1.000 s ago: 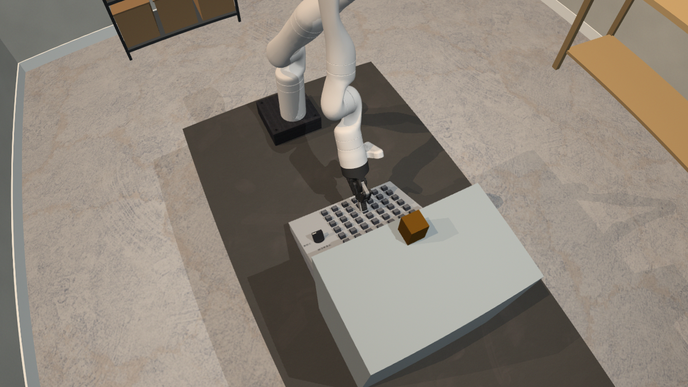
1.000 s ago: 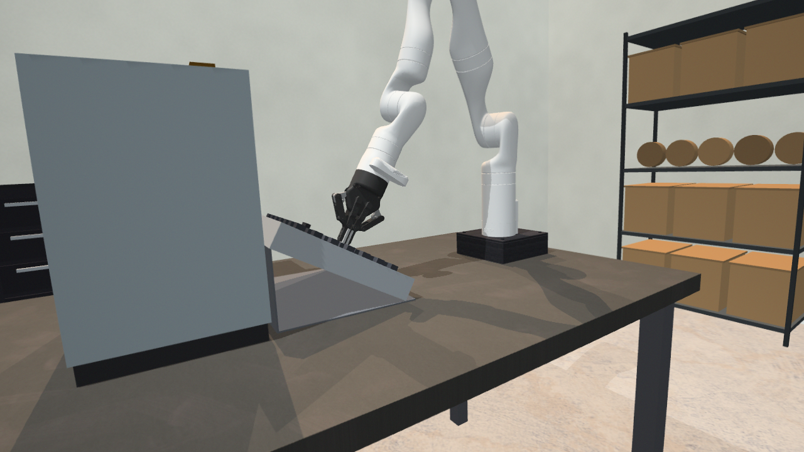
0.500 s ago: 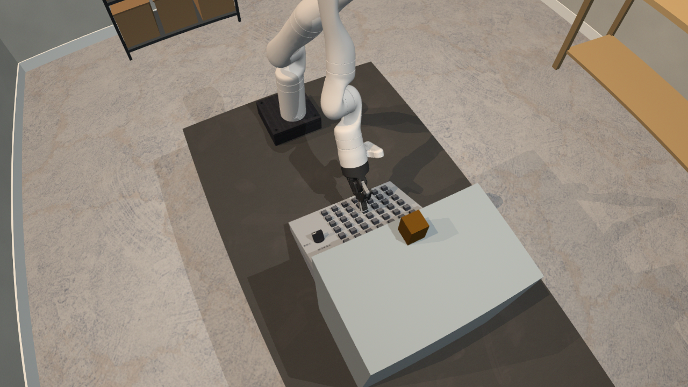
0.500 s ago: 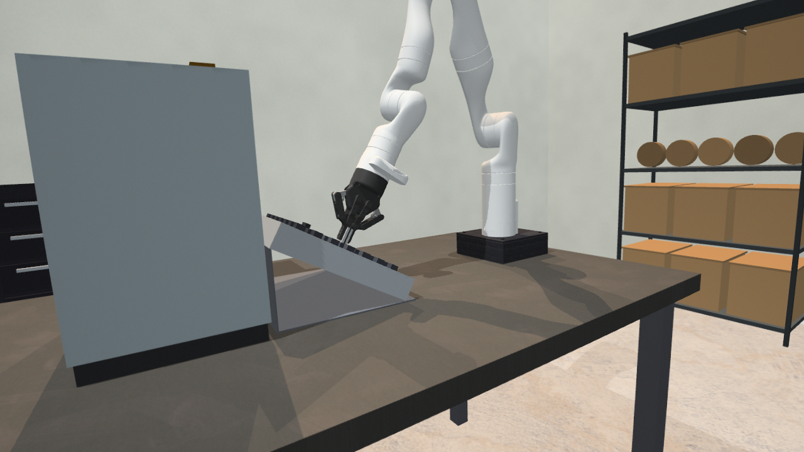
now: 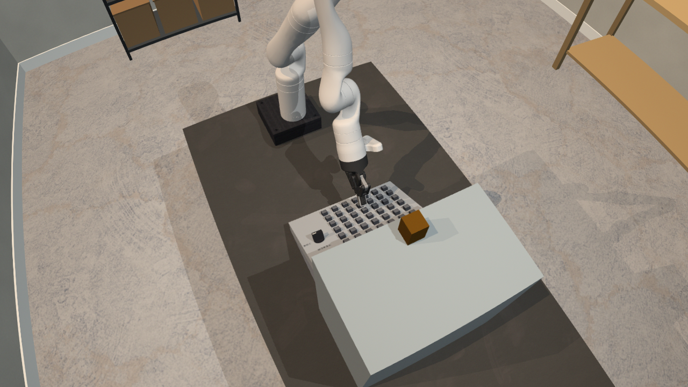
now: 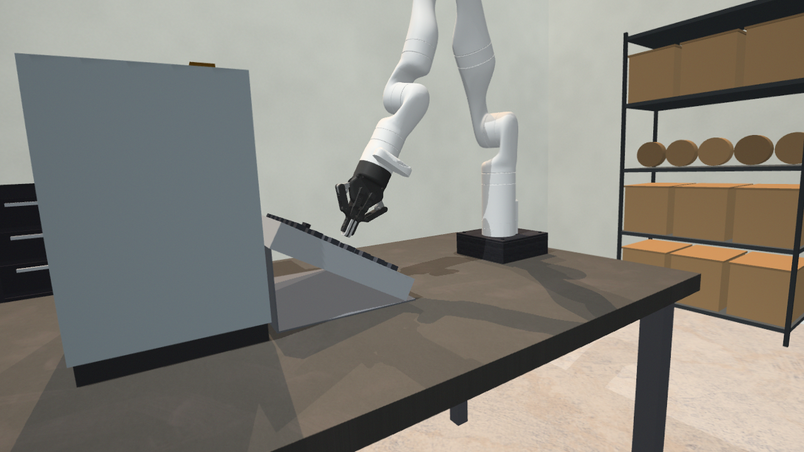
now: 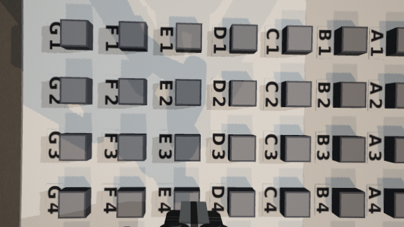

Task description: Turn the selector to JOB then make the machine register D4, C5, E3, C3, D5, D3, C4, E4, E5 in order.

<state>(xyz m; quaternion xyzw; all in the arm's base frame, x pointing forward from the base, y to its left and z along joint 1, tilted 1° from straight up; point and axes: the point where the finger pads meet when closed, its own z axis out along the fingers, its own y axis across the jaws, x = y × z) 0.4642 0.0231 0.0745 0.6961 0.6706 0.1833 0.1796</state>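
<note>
My gripper is now 20 mm short of the key E2, 70 mm to the right of it and 40 mm above it. From my hand the other things lie so: key E1: 20 mm ahead, 100 mm to the left, 40 mm below; key D1: 50 mm ahead, 100 mm to the left, 20 mm below; sloped keypad panel: 70 mm ahead, 50 mm to the right, 60 mm below.
</note>
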